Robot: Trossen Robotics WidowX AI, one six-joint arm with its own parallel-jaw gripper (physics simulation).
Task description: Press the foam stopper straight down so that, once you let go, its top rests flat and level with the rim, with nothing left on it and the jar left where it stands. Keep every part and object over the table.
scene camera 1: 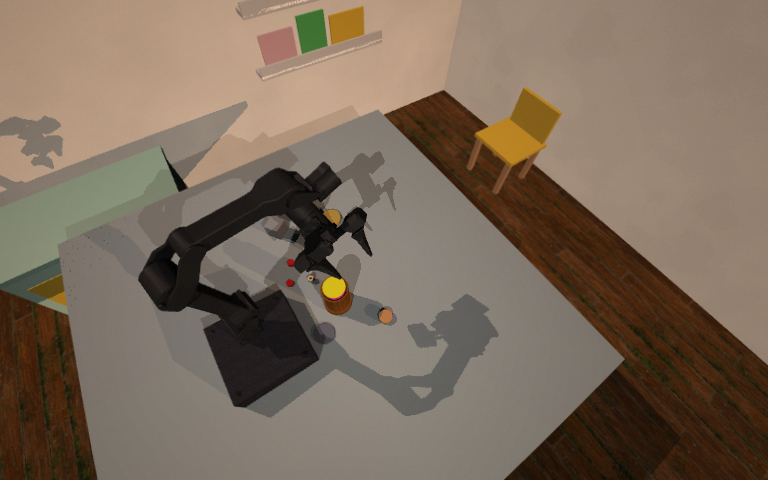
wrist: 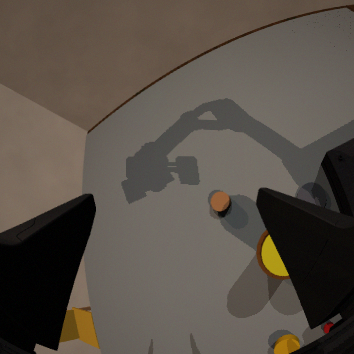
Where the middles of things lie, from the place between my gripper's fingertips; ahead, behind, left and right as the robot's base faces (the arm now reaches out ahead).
The brown ribbed jar [scene camera 1: 337,299] lies 4 cm behind my hand, 6 cm to the left of it and 22 cm below it.
